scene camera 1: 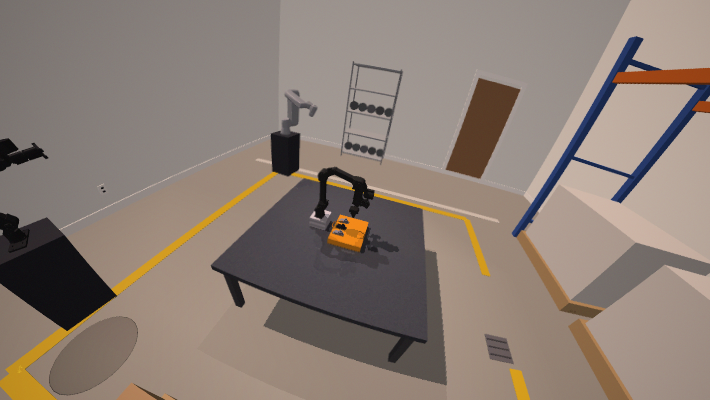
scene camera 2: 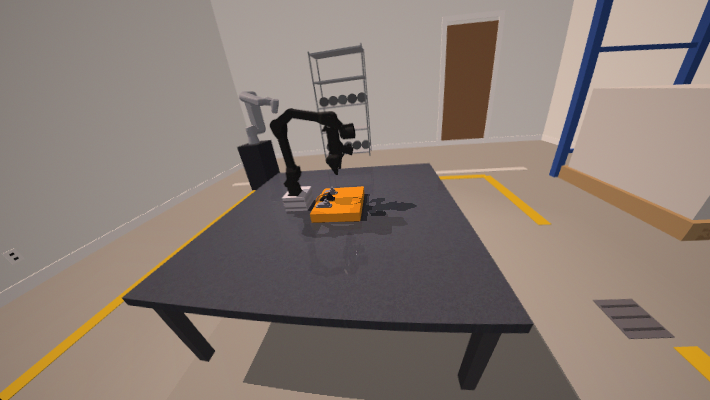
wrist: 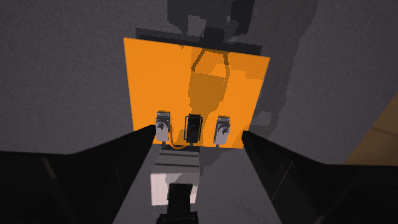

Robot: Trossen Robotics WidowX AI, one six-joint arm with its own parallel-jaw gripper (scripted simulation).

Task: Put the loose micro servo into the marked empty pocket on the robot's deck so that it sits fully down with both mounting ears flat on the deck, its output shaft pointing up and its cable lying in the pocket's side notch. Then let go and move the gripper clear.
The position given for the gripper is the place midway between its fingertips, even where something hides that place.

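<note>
Gripper [wrist: 200,131] open, holding nothing. Orange robot deck [scene camera 2: 347,206], [wrist: 162,77] in sight too.
</note>
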